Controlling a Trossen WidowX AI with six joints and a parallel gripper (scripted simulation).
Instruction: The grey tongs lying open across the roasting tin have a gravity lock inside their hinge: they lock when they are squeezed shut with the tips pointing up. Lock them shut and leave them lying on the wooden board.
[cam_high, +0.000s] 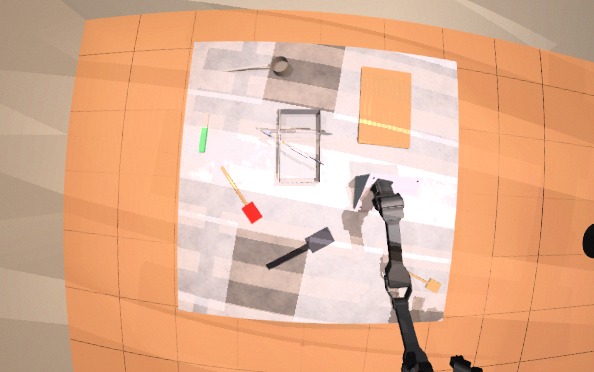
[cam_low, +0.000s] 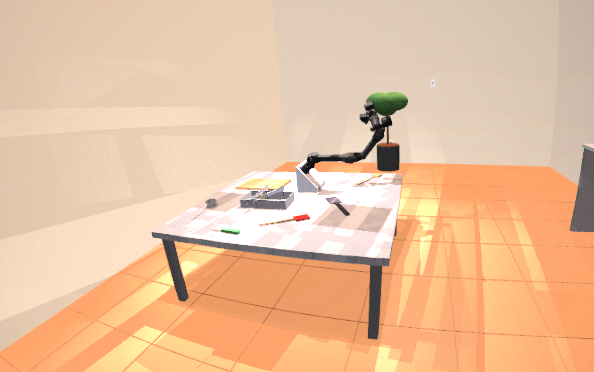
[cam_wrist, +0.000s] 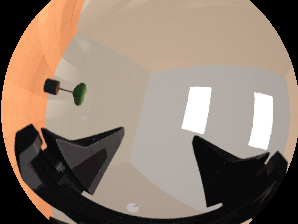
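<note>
My gripper tip is 540 mm above the grey roasting tin, 530 mm to the left of it and 530 mm short of it. The rest, counted from my gripper tip: wooden board (780 mm to the right, 560 mm below, 180 mm ahead); red spatula (730 mm ahead, 560 mm below, 260 mm to the right); dark spatula (560 mm below, 430 mm ahead, 100 mm to the right).
</note>
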